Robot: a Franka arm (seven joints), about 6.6 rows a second.
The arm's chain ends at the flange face. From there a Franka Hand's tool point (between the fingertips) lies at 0.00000 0.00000 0.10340 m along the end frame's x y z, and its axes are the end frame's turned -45 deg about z.
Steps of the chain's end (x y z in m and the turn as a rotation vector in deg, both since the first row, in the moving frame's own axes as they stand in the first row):
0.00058, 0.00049, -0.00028, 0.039, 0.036, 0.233
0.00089, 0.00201, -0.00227, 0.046, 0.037, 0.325
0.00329, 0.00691, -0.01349, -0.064, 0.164, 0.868
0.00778, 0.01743, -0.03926, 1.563, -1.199, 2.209
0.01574, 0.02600, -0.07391, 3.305, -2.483, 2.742
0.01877, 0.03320, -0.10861, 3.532, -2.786, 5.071
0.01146, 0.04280, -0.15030, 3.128, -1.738, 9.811
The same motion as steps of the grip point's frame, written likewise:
0.00016, 0.00075, -0.00028, 0.002, 0.053, 0.233
-0.00069, 0.00204, -0.00227, 0.006, 0.059, 0.325
-0.00243, 0.00750, -0.01349, -0.161, 0.071, 0.868
-0.00629, 0.01431, -0.03932, 1.953, 0.257, 2.209
-0.00603, 0.02216, -0.07418, 4.093, 0.581, 2.742
-0.00890, 0.02875, -0.10893, 4.468, 0.528, 5.071
-0.01987, 0.03234, -0.15050, 3.441, 0.983, 9.811

